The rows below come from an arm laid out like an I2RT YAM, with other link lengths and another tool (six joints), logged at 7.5 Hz.
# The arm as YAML. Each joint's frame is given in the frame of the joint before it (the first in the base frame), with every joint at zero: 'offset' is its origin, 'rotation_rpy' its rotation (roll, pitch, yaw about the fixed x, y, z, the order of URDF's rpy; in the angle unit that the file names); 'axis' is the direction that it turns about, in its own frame. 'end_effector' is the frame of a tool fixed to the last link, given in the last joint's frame.
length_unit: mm
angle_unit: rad
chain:
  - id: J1
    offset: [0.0, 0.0, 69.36]
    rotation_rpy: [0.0, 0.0, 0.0]
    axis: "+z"
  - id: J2
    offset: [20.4, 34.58, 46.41]
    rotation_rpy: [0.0, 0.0, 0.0]
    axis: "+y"
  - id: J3
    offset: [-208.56, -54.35, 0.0]
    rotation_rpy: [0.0, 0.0, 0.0]
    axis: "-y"
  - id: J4
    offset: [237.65, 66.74, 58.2]
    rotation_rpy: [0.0, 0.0, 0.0]
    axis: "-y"
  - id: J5
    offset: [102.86, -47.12, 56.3]
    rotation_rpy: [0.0, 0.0, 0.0]
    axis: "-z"
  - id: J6
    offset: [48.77, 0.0, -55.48]
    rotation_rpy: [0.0, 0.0, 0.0]
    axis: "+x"
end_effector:
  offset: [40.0, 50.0, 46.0]
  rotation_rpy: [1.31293, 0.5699, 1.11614]
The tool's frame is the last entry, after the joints.
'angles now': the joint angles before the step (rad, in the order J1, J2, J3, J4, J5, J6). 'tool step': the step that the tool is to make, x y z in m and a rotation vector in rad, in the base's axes. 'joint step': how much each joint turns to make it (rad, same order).
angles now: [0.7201 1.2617 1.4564 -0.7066 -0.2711 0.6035]
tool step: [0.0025 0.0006 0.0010 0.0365 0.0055 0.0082]
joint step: [-0.0053 -0.0016 -0.0218 0.0462 -0.0267 0.0217]
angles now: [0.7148 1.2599 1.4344 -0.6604 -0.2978 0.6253]
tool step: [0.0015 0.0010 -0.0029 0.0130 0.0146 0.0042]
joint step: [-0.0009 0.0011 -0.0152 0.0184 -0.0135 0.0155]
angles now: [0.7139 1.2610 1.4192 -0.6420 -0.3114 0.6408]
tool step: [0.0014 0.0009 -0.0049 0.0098 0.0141 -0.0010]
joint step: [0.0008 -0.0028 -0.0250 0.0229 -0.0061 0.0164]
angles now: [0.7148 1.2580 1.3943 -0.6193 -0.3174 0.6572]
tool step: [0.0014 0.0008 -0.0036 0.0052 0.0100 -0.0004]
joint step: [-0.0002 0.0008 -0.0147 0.0145 -0.0047 0.0099]
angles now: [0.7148 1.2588 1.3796 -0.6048 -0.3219 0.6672]
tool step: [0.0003 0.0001 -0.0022 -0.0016 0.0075 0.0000]
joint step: [-0.0001 0.0000 -0.0050 -0.0007 -0.0019 0.0034]
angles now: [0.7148 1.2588 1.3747 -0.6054 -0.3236 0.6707]
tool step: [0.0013 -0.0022 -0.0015 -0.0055 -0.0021 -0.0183]
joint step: [-0.0027 -0.0067 -0.0091 0.0012 0.0164 0.0026]
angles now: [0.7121 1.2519 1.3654 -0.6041 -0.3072 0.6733]
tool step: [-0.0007 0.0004 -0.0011 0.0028 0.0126 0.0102]
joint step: [-0.0003 0.0010 0.0002 -0.0056 -0.0141 0.0044]
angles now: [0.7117 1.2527 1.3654 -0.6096 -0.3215 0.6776]
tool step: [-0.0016 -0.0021 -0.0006 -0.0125 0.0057 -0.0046]
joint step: [-0.0007 -0.0069 0.0044 -0.0248 0.0062 -0.0033]
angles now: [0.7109 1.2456 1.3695 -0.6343 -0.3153 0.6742]
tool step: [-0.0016 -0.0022 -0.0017 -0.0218 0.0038 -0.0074]
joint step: [-0.0004 -0.0058 0.0063 -0.0320 0.0131 -0.0091]
